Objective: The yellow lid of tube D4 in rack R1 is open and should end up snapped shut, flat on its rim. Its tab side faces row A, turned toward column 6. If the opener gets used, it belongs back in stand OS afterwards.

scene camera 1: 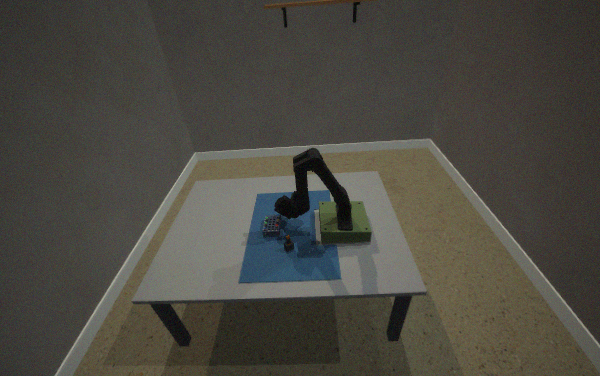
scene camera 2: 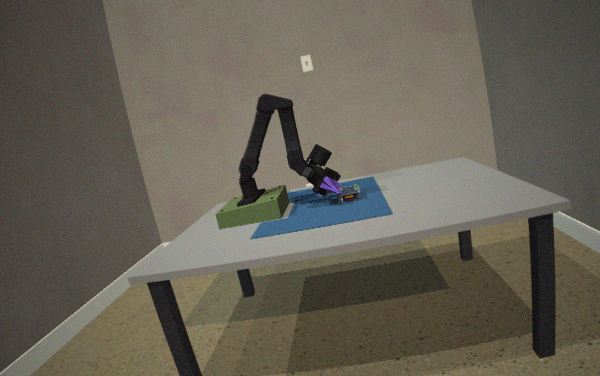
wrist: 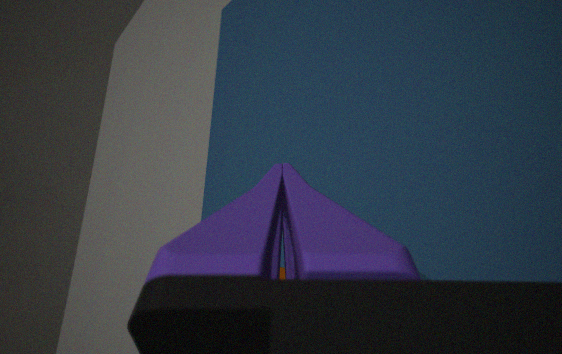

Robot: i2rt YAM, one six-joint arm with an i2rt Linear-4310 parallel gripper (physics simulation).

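Pixels of known places: gripper, between the fingertips: (scene camera 2: 340,193) (wrist: 282,176); arm's base, origin of its link: (scene camera 1: 344,216) (scene camera 2: 252,198).
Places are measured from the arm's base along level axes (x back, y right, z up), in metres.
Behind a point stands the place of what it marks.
Observation:
The tube rack (scene camera 1: 272,232) {x -0.372, y -0.044, z -0.063 m} (scene camera 2: 356,196) {x -0.404, y 0.006, z -0.064 m} stands on the blue mat (scene camera 1: 260,265) {x -0.401, y -0.254, z -0.067 m} (scene camera 2: 280,229) {x -0.156, y 0.276, z -0.066 m}, with small coloured lids on top. The yellow lid of tube D4 is too small and dark to make out. A small dark stand (scene camera 1: 289,246) {x -0.270, y -0.165, z -0.037 m} with an orange piece on top is on the mat near the rack; the orange piece may be the opener. My gripper (scene camera 2: 341,192) {x -0.354, y 0.110, z -0.020 m} (wrist: 282,176) {x -0.354, y 0.110, z -0.020 m} has purple fingers, shut with the tips together and nothing between them. In the second scene view its tips are at the robot-side end of the rack, close to its top. Whether they touch anything is hidden.
The arm stands on a green base block (scene camera 1: 350,235) {x 0.023, y -0.112, z -0.022 m} (scene camera 2: 255,212) {x -0.040, y 0.128, z -0.031 m} on the grey table (scene camera 1: 190,250) {x -0.778, y -0.160, z -0.069 m} (scene camera 2: 450,200) {x -0.701, y 0.264, z -0.069 m}. A pale strip (scene camera 1: 317,225) {x -0.154, y 0.008, z -0.067 m} lies along the block's side facing the mat. An orange bit (wrist: 282,273) {x -0.375, y 0.070, z -0.043 m} shows through the gap behind the fingertips.

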